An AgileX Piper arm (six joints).
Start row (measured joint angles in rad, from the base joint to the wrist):
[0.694, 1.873, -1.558, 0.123, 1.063, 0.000]
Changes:
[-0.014, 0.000, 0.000, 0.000, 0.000, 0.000]
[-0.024, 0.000, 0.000, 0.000, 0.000, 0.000]
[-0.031, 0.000, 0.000, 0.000, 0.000, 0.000]
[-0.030, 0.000, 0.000, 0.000, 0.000, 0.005]
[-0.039, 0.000, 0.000, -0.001, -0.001, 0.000]
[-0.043, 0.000, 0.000, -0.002, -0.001, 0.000]
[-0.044, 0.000, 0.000, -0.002, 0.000, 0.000]
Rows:
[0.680, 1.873, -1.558, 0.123, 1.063, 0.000]
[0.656, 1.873, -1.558, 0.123, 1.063, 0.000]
[0.625, 1.873, -1.558, 0.123, 1.063, 0.000]
[0.595, 1.873, -1.558, 0.123, 1.063, 0.005]
[0.556, 1.873, -1.558, 0.122, 1.062, 0.005]
[0.513, 1.873, -1.558, 0.120, 1.061, 0.005]
[0.469, 1.873, -1.558, 0.118, 1.061, 0.005]

